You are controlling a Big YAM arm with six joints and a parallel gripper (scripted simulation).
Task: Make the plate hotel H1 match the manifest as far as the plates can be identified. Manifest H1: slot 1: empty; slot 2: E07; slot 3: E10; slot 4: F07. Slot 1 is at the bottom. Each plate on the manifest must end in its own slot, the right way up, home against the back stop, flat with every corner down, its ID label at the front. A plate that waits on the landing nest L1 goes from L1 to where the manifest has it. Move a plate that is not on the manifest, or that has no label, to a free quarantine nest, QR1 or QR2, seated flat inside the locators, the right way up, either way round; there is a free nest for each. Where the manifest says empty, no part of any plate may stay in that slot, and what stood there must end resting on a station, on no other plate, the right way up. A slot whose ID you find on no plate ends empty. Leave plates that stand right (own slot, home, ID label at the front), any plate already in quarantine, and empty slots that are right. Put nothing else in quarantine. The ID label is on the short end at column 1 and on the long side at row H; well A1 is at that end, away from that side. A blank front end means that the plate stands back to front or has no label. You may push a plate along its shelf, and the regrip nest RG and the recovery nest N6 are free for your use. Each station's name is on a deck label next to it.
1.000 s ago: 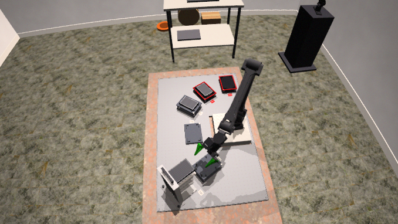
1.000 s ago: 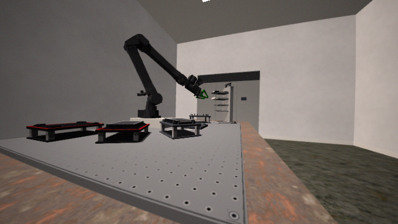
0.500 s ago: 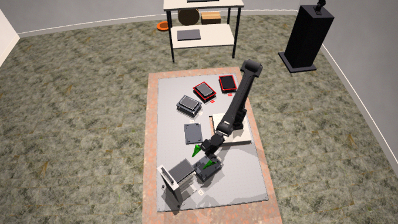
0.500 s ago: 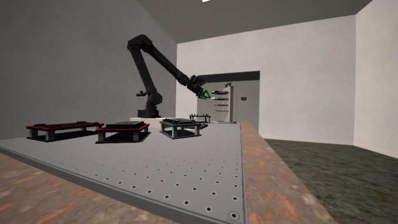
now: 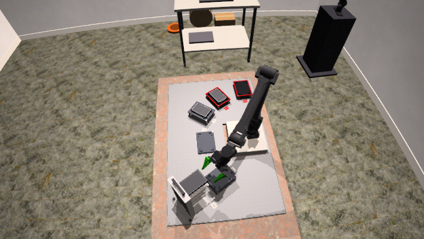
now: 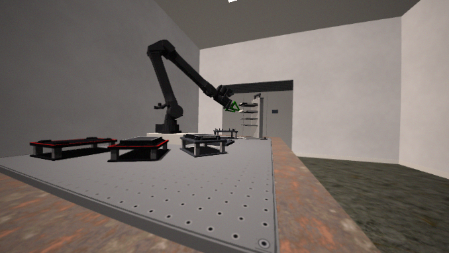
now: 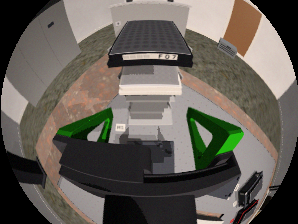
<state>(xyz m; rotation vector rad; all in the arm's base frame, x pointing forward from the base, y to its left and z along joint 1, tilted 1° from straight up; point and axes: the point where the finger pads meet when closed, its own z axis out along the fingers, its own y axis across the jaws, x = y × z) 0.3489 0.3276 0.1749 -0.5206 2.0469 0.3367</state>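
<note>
Now: the white plate 9 cm ahead of my hand and 5 cm to the left of it. Round my hand: plate hotel H1 (16 cm ahead, 9 cm to the left, 6 cm below); then N6 deck label (4 cm behind, 43 cm to the right, 22 cm below); then H1 deck label (1 cm behind, 11 cm to the left, 22 cm below).
</note>
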